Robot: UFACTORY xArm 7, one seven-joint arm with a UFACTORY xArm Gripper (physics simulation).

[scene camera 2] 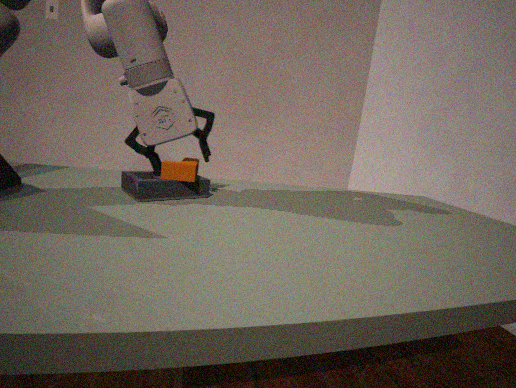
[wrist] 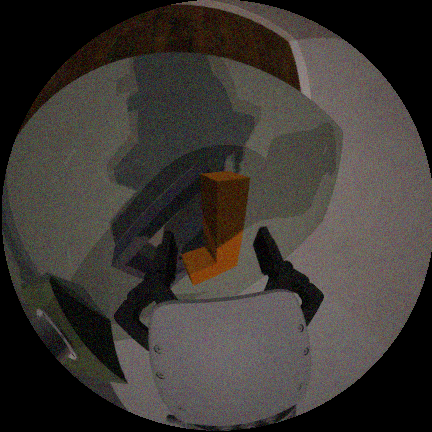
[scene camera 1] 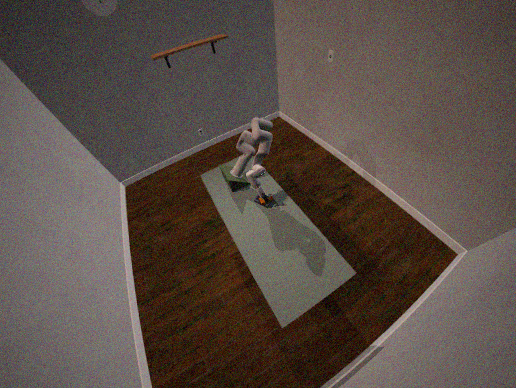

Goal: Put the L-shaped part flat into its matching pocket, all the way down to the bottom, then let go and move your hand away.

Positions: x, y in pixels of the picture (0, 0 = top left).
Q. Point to an orange L-shaped part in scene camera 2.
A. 186, 170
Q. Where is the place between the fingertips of my gripper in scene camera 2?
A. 184, 167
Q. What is my gripper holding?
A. Nothing.
